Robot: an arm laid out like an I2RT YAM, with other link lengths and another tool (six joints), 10 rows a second.
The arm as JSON. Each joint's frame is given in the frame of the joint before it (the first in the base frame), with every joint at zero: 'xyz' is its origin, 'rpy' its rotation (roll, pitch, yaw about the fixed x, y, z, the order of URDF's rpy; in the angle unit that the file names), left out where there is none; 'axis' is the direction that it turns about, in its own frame. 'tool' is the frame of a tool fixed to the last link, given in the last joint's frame.
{
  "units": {
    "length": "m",
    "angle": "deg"
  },
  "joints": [
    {
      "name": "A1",
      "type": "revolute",
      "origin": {
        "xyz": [
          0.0,
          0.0,
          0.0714
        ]
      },
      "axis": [
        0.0,
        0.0,
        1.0
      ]
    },
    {
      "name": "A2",
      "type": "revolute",
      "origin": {
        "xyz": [
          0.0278,
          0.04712,
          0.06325
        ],
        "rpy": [
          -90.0,
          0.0,
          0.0
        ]
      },
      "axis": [
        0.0,
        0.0,
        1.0
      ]
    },
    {
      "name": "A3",
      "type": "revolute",
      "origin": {
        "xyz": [
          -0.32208,
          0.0,
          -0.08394
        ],
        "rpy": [
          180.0,
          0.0,
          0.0
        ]
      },
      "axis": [
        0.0,
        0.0,
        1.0
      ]
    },
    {
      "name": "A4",
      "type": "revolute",
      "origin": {
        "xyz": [
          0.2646,
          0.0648,
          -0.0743
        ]
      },
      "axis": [
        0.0,
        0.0,
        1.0
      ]
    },
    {
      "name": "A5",
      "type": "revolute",
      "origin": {
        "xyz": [
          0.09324,
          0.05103,
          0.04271
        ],
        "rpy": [
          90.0,
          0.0,
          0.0
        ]
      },
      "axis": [
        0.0,
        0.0,
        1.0
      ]
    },
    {
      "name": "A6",
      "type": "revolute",
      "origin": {
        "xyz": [
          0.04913,
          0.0,
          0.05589
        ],
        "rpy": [
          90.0,
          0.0,
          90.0
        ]
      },
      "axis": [
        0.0,
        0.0,
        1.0
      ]
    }
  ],
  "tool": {
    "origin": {
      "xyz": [
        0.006,
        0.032,
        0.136
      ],
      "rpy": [
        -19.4,
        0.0,
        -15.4
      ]
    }
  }
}
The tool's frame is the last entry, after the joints.
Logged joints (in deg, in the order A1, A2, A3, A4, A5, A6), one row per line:
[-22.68 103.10 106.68 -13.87 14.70 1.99]
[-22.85 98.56 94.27 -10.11 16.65 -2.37]
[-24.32 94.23 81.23 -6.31 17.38 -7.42]
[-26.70 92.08 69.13 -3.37 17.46 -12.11]
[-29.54 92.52 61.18 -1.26 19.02 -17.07]
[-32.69 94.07 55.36 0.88 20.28 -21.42]
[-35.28 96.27 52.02 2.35 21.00 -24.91]
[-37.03 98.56 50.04 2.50 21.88 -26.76]
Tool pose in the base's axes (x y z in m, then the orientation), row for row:
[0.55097 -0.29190 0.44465 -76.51 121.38 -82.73]
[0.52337 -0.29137 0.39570 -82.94 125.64 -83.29]
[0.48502 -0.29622 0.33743 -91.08 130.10 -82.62]
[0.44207 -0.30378 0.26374 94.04 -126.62 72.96]
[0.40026 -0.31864 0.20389 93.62 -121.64 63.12]
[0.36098 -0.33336 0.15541 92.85 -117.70 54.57]
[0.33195 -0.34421 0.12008 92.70 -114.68 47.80]
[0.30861 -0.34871 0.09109 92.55 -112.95 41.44]
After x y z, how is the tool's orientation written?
As a rotation vector, in degrees.
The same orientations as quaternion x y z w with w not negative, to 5 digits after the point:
[-0.45832 0.72711 -0.49558 0.12513]
[-0.48091 0.72849 -0.48294 0.06931]
[-0.50876 0.72671 -0.46150 0.00856]
[0.54035 -0.72755 0.41922 0.05426]
[0.55986 -0.72743 0.37747 0.12215]
[0.57274 -0.72603 0.33661 0.17762]
[0.58385 -0.72228 0.30106 0.21631]
[0.59134 -0.72168 0.26478 0.24369]

